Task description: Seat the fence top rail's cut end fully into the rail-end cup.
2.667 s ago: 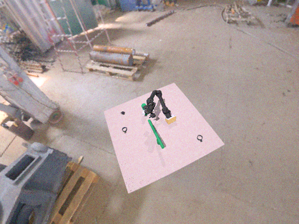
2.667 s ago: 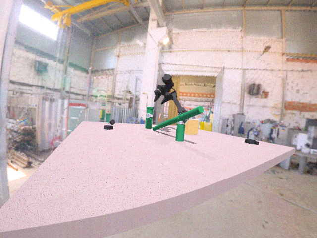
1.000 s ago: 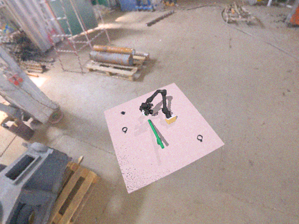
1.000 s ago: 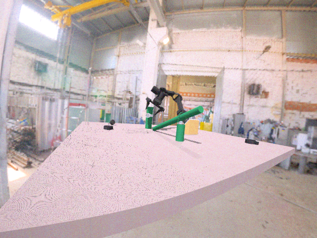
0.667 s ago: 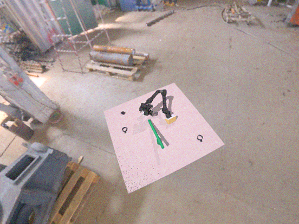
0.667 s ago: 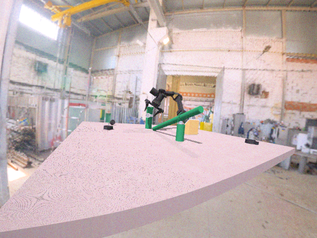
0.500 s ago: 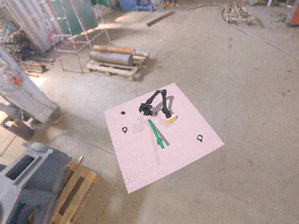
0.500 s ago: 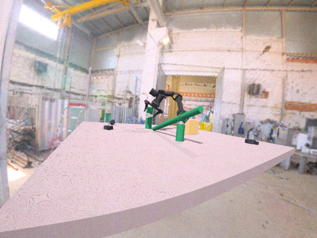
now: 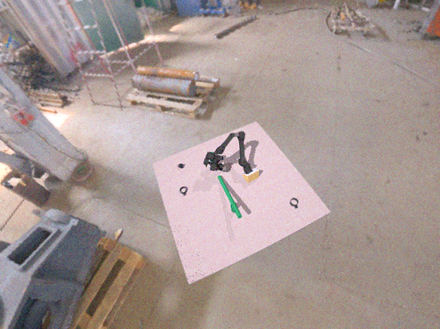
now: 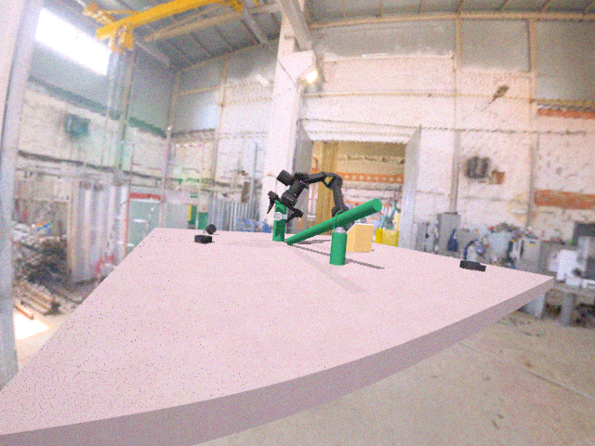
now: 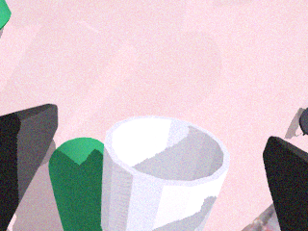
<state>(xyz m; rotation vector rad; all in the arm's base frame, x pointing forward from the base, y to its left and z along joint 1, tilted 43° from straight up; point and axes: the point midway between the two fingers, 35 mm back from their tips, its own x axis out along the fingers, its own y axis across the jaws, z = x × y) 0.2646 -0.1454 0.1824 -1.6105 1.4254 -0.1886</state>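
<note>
Right now the pale fitting is 4 cm to the right of my gripper tip, 4 cm behind it and 2 cm above it. The rest, counted from my gripper tip: short green post 44 cm to the left, 4 cm ahead; black cap 31 cm to the right, 22 cm ahead, 9 cm below.
</note>
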